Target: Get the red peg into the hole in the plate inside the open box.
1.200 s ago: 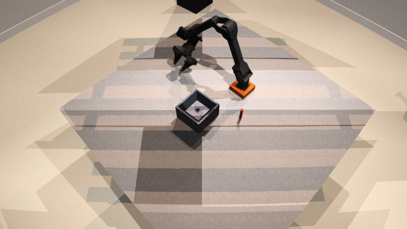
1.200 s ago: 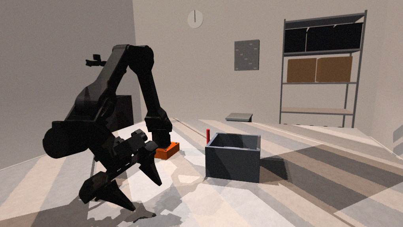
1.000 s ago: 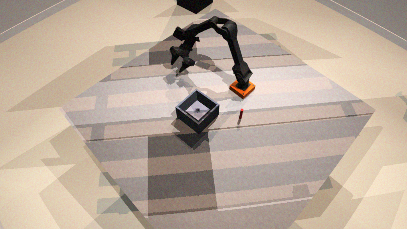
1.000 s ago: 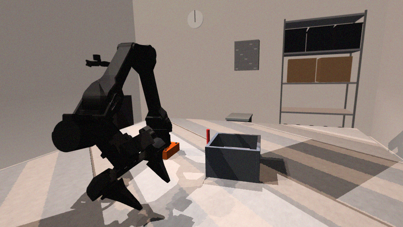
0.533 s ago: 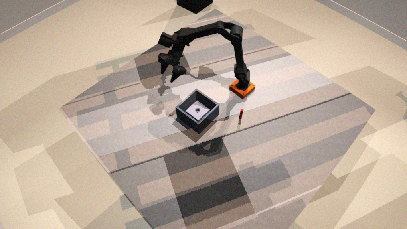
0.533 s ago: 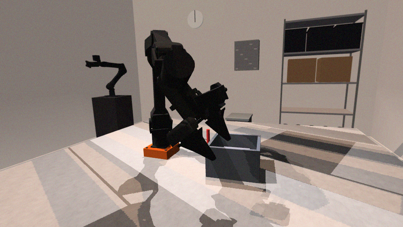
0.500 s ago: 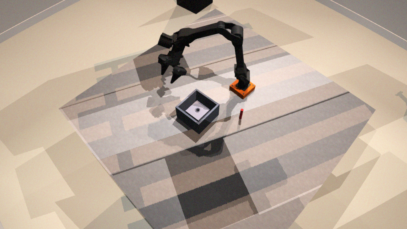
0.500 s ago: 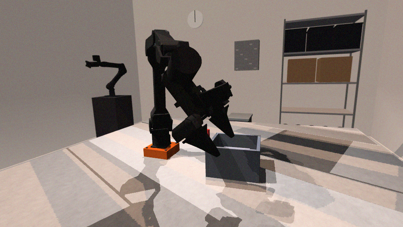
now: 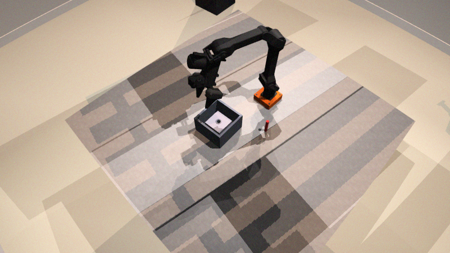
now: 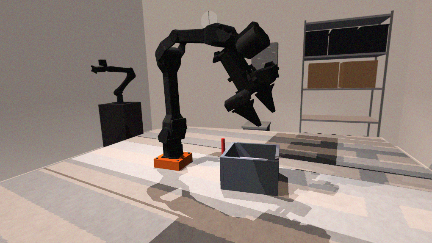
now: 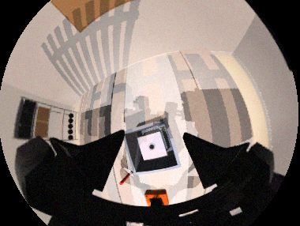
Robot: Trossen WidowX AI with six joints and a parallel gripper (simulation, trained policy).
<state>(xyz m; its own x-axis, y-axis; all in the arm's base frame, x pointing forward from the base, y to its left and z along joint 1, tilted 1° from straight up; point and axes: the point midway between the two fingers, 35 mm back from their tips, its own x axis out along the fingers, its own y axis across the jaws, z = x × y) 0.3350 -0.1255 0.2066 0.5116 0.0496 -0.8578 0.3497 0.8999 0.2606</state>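
The red peg is 230 mm to the left of my gripper tip, 180 mm behind it and 170 mm below it. Also, from my gripper tip: light plate 160 mm below, 50 mm to the left, 50 mm behind; dark grey box 180 mm below, 50 mm to the left, 50 mm behind.
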